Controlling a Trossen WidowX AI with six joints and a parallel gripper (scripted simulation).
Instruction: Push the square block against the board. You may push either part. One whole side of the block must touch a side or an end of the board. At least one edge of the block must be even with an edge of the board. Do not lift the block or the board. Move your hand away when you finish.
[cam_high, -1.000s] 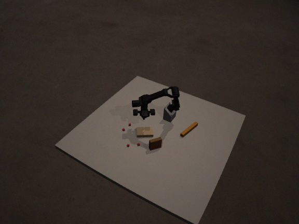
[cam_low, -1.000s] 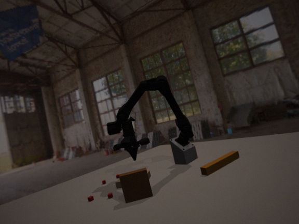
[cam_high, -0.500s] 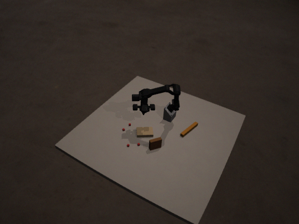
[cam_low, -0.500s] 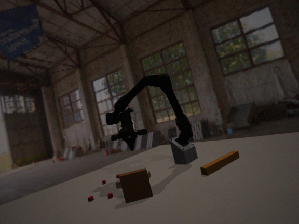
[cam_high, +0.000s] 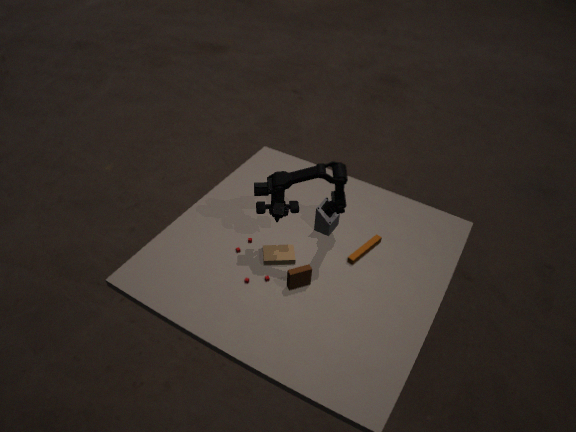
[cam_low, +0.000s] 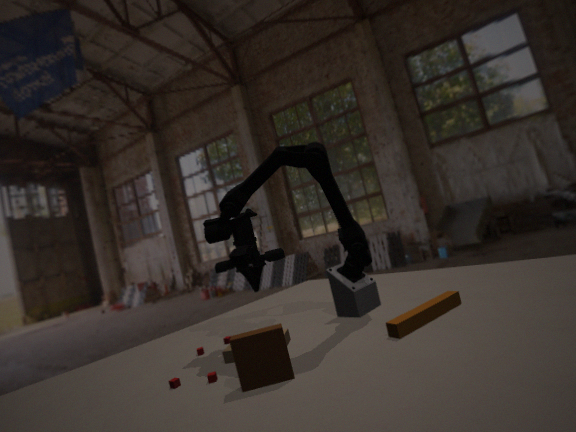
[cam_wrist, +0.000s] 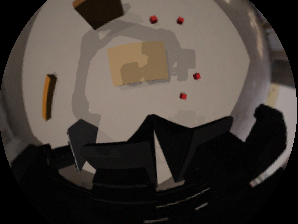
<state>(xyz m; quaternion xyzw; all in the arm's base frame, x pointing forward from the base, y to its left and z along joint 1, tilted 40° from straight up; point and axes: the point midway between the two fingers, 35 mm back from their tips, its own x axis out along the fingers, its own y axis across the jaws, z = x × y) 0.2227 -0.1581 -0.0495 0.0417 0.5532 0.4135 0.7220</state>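
My gripper tip is now 210 mm to the right of the brown square block, 180 mm short of it and 80 mm above it. Round my gripper tip: tan block (110 mm below, 80 mm ahead, 60 mm to the left); then long orange board (380 mm to the left, 160 mm behind, 110 mm below).
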